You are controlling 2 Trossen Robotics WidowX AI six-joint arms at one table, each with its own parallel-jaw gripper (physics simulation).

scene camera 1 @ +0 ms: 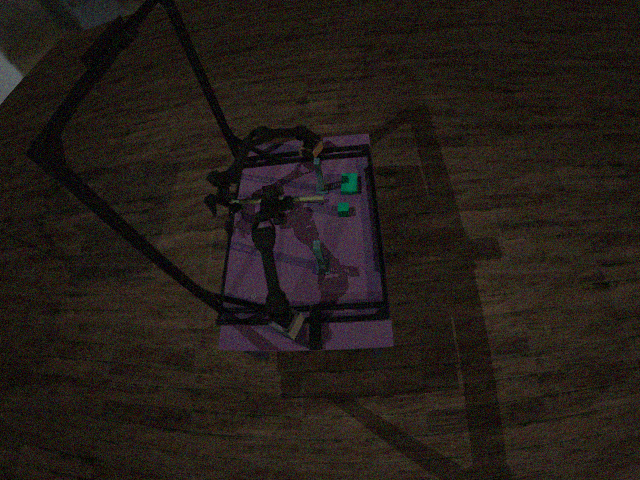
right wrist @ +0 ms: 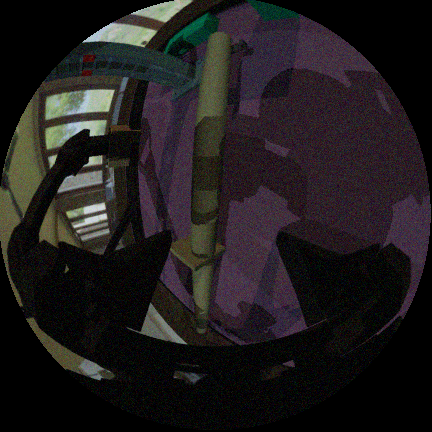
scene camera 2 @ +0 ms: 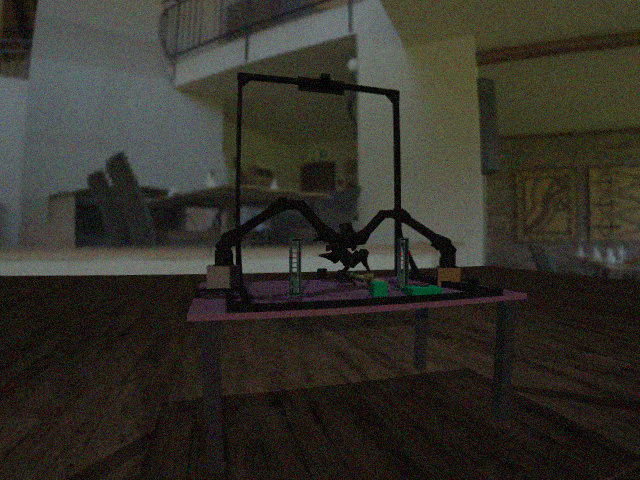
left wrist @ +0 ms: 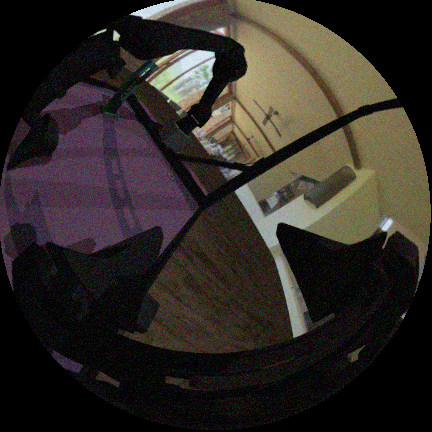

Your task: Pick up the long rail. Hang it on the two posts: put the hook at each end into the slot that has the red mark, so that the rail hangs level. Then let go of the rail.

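Places are measured from the left arm's base along level axes (x left, y back, z up), in centimetres.
Where they show: left gripper, fingertip midpoint: (scene camera 1: 223, 219) (scene camera 2: 315, 247) (left wrist: 220, 230); right gripper, fingertip midpoint: (right wrist: 225, 236) (scene camera 2: 362, 278); left arm's base, link origin: (scene camera 1: 309, 144) (right wrist: 107, 144) (scene camera 2: 448, 267); right arm's base, link origin: (scene camera 1: 284, 318) (scene camera 2: 223, 265) (left wrist: 181, 128).
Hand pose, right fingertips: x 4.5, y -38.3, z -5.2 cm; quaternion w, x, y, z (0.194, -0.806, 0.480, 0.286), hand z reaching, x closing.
Things, the pixels of their top centre, and the offset from my right fingertips. "spot": a spot on its surface instead. Level surfaces: height alone.
- long pale yellow rail, top centre: (right wrist: 183, 259) (scene camera 2: 367, 273) (scene camera 1: 275, 196) dx -4.6, dy +1.6, dz +1.6 cm
- small crosspiece, surface spot: (right wrist: 187, 252) spot: dx -4.5, dy +2.0, dz +0.8 cm
- post, surface spot: (right wrist: 120, 65) spot: dx +11.9, dy +17.2, dz +7.5 cm
- large green block, top centre: (right wrist: 182, 33) (scene camera 2: 422, 286) (scene camera 1: 349, 182) dx +25.2, dy +25.6, dz +0.0 cm
- small green block, top centre: (scene camera 2: 378, 282) (scene camera 1: 343, 206) dx +30.0, dy +9.0, dz +2.0 cm
- table, surface height: dz -3.0 cm
The long pale yellow rail (scene camera 1: 309, 198) (scene camera 2: 361, 277) (right wrist: 215, 85) lies low over the purple table, one end near the foot of the upper post in scene camera 1. A small crosspiece (right wrist: 187, 252) sits near its other end. The two slotted grey-green posts (scene camera 1: 318, 175) (scene camera 1: 318, 252) (scene camera 2: 295, 266) (scene camera 2: 403, 263) stand upright; one post (right wrist: 120, 65) shows a red mark (right wrist: 89, 58) in the right wrist view. My right gripper (right wrist: 225, 236) is open above the rail, which runs between its spread fingers in view. My left gripper (scene camera 1: 210, 192) (left wrist: 220, 230) is open and empty, off the table's left edge. Rail hooks are unclear.
A large green block (scene camera 1: 349, 183) (scene camera 2: 423, 290) and a small green block (scene camera 1: 343, 209) (scene camera 2: 378, 288) are on the table (scene camera 1: 361, 333) (scene camera 2: 206, 310) near the rail's post-side end. A black frame (scene camera 1: 124, 229) (scene camera 2: 397, 155) rises around the arms, which are close together.
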